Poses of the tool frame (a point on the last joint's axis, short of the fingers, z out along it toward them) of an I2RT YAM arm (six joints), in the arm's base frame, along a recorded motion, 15 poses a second.
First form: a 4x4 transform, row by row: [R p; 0 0 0 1], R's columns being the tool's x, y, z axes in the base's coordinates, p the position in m. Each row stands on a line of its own.
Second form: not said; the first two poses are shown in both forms.
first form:
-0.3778 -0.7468 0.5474 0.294
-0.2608 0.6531 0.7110 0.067
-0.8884 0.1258 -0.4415 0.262
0 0 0 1
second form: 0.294 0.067 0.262 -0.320 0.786 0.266 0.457
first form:
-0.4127 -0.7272 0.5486 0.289
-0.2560 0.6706 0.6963 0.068
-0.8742 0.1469 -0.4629 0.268
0 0 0 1
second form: 0.289 0.068 0.268 -0.308 0.798 0.264 0.446
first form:
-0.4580 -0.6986 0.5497 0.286
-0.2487 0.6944 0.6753 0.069
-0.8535 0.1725 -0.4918 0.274
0 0 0 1
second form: 0.286 0.069 0.274 -0.291 0.813 0.261 0.431
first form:
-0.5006 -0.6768 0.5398 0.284
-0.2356 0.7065 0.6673 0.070
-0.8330 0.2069 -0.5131 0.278
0 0 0 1
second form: 0.284 0.070 0.278 -0.277 0.825 0.265 0.416
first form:
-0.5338 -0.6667 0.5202 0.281
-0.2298 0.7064 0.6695 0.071
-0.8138 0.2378 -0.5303 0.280
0 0 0 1
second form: 0.281 0.071 0.280 -0.269 0.832 0.273 0.401
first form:
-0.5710 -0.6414 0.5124 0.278
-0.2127 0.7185 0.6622 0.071
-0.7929 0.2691 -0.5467 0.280
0 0 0 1
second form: 0.278 0.071 0.280 -0.254 0.842 0.277 0.388
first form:
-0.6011 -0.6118 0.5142 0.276
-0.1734 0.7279 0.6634 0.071
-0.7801 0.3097 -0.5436 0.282
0 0 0 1
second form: 0.276 0.071 0.282 -0.232 0.847 0.287 0.382
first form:
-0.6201 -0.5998 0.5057 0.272
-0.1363 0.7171 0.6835 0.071
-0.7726 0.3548 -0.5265 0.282
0 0 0 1
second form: 0.272 0.071 0.282 -0.218 0.846 0.307 0.378
